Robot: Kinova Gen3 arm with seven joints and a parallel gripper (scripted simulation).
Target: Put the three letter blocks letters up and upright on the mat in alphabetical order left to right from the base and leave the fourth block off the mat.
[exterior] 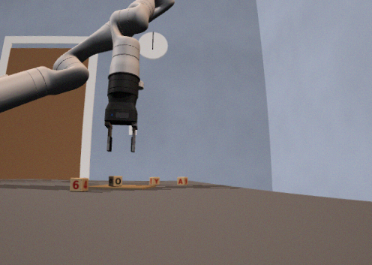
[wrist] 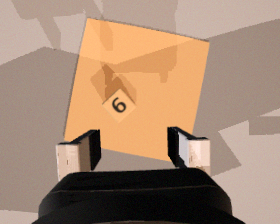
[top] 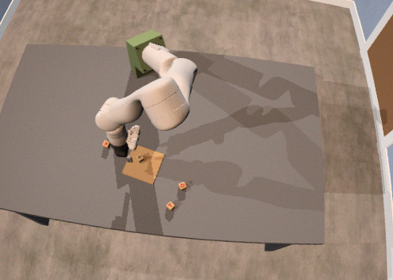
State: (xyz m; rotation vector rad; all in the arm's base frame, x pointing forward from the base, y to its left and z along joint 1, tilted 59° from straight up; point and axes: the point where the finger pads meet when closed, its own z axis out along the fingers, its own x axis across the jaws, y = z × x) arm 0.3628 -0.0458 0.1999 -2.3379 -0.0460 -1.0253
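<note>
My hand is 10 mm past the orange mat, 40 mm to the right of it and 100 mm above it.
</note>
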